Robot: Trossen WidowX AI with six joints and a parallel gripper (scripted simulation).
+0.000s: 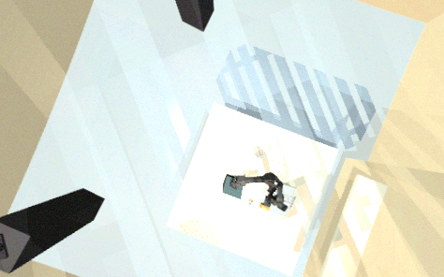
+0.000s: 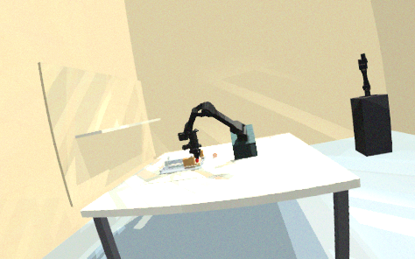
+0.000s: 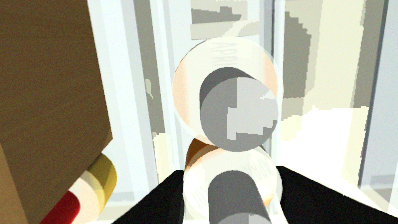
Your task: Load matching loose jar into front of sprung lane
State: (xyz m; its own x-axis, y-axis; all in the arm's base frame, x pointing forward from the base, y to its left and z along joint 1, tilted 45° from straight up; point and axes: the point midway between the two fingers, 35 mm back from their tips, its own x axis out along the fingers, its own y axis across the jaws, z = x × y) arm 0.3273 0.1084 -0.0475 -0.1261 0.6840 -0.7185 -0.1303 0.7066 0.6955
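Right now my gripper tip is 15 cm short of the lane fixture and 1 cm above it.
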